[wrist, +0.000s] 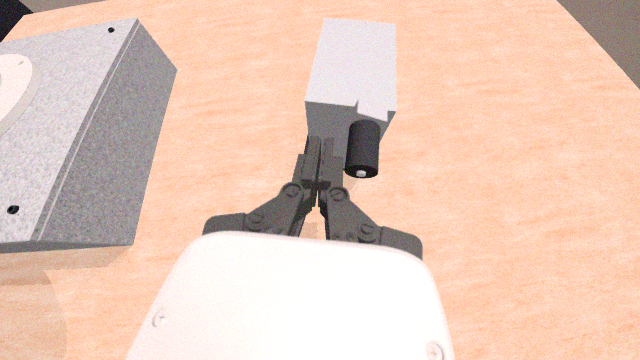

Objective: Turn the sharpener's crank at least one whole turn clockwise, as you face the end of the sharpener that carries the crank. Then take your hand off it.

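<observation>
The sharpener (354, 62) is a pale grey box at the upper middle of the wrist view, with its shaded crank end facing the gripper. The crank's black cylindrical handle (363, 147) sticks out from the right part of that end, with a small light pin at its tip. The crank arm behind the handle cannot be made out clearly. My gripper (322, 152) is shut and empty. Its fingertips are just left of the handle, in front of the lower left part of the crank end, and they hide part of it. Whether the fingers touch the handle or the sharpener cannot be told.
A large speckled grey block (117, 135) with a sloped top and a round cream part (15, 85) stands on the left. The light wooden table (500, 200) lies under everything, with its edge at the upper right. A dark object (12, 17) shows at the top left corner.
</observation>
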